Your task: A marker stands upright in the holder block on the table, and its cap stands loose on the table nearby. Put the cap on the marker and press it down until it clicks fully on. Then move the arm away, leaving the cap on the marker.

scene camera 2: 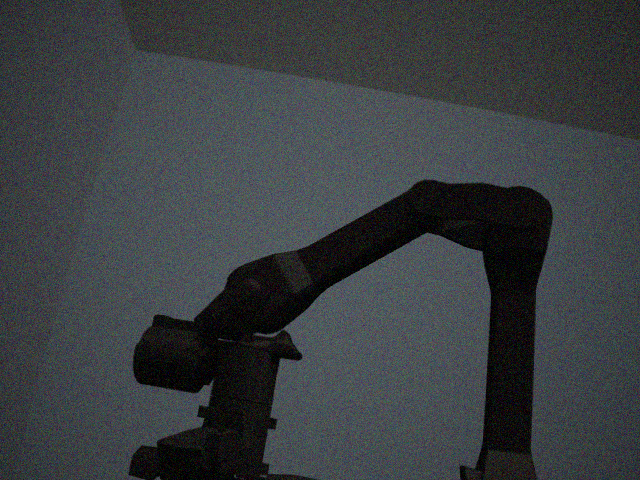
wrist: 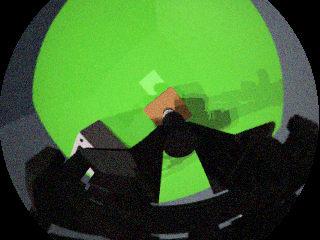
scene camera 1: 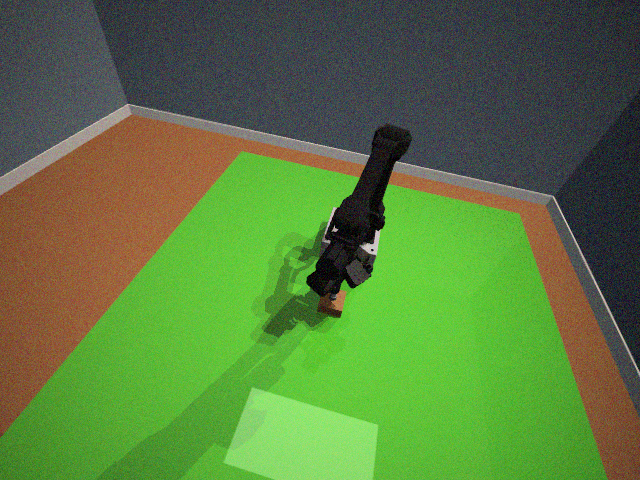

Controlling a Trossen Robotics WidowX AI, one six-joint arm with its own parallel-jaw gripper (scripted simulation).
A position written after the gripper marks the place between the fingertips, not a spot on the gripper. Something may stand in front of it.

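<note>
A marker cap (wrist: 178, 139) is being carried by the gripper, and in scene camera 2 the cap is out of frame. The gripper (scene camera 1: 334, 286) is visible in the wrist view (wrist: 174, 126) too.
</note>
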